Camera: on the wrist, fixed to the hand. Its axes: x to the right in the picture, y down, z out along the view.
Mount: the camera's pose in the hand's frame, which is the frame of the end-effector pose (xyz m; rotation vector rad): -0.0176 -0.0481 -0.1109 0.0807 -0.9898 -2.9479
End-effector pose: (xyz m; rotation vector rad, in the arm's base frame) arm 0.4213 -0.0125 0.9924 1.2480 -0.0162 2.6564
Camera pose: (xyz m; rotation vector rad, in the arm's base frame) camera 0.3571 0.0422 0.9040 0.6355 0.8265 -0.4610
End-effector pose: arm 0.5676 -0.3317 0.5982 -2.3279 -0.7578 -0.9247
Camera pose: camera 0.4763 -0.3735 0.6677 -0.3816 2.3165 -0.0753
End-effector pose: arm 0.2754 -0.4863 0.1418 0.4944 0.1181 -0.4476
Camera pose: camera 0.2380 -0.4638 0.0277 0.2726 0.2121 2.7554
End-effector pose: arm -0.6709 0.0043 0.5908 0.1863 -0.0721 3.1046
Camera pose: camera -0.6650 0.0572 0.4808 0.6962 0.1581 -0.0358
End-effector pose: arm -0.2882 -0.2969 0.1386 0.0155 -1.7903 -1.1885
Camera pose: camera -0.2224 -0.3923 0.1000 -1.2357 0.3794 0.9891
